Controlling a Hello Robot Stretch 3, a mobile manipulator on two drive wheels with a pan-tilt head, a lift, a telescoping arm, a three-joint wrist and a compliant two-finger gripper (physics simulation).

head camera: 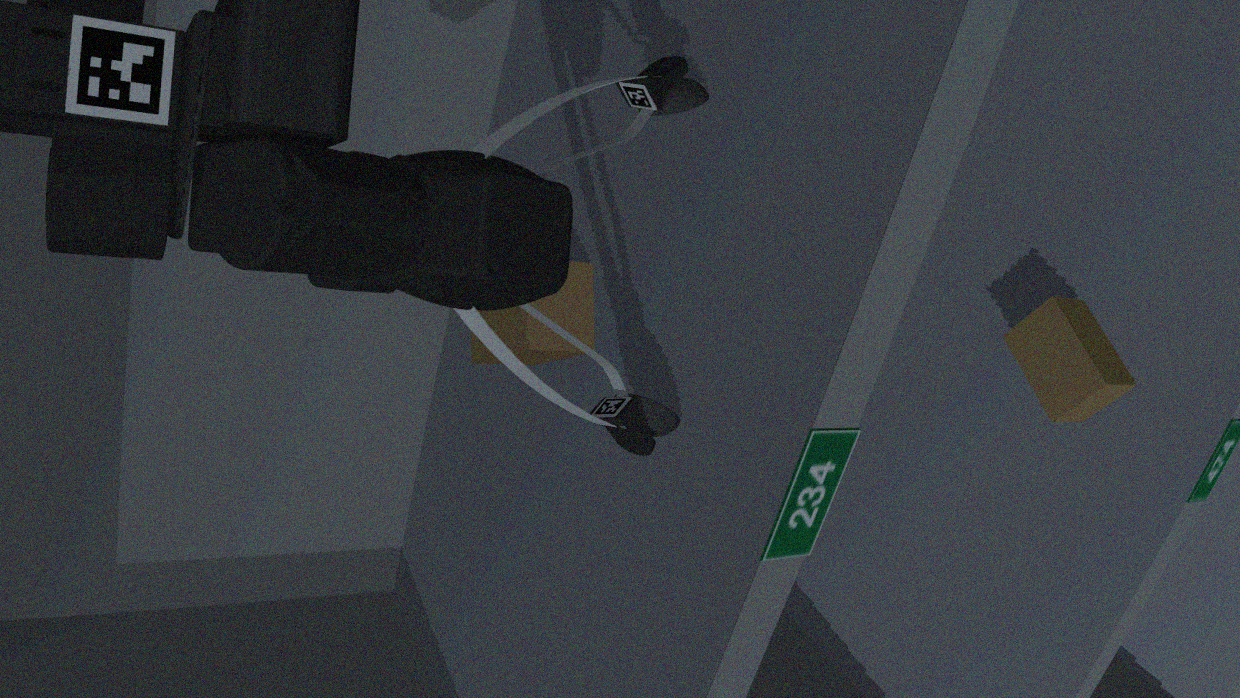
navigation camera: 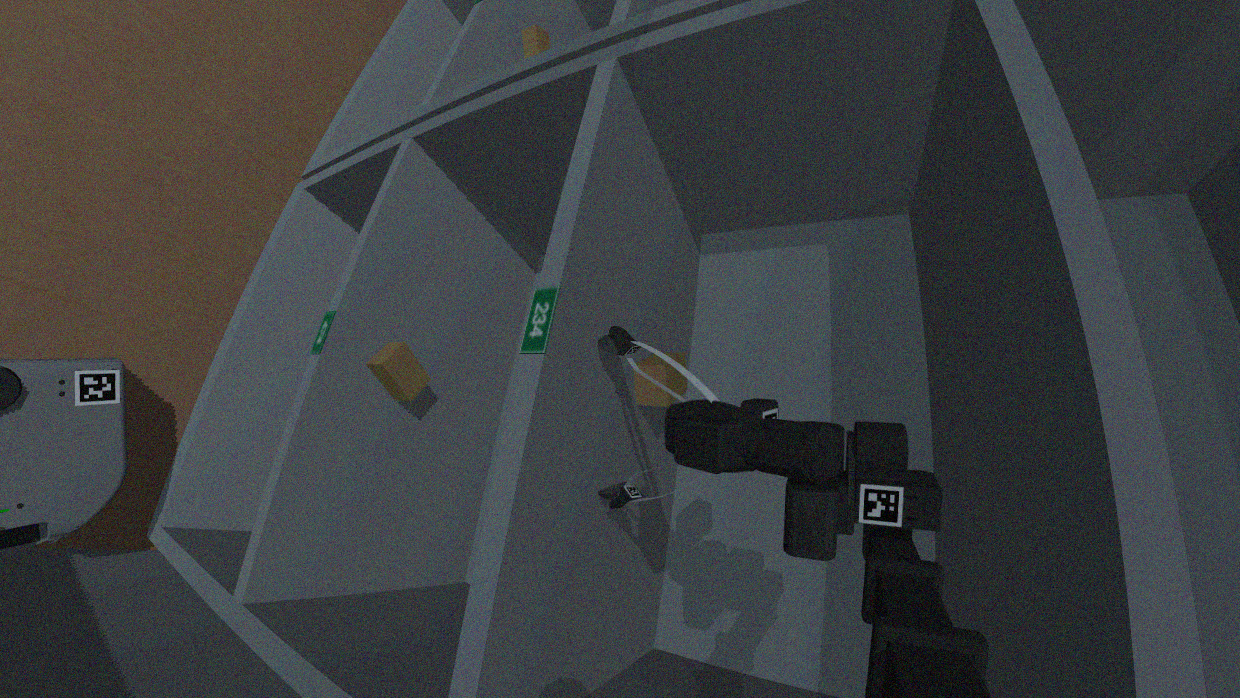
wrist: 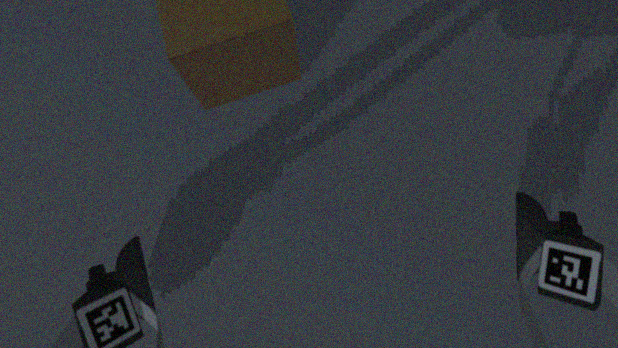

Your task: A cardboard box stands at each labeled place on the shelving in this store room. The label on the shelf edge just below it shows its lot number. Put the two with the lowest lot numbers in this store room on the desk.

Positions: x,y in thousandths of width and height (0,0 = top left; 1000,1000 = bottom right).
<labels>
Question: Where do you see my gripper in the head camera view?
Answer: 544,372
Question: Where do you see my gripper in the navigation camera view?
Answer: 488,597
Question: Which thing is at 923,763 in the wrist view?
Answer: My gripper.
</labels>
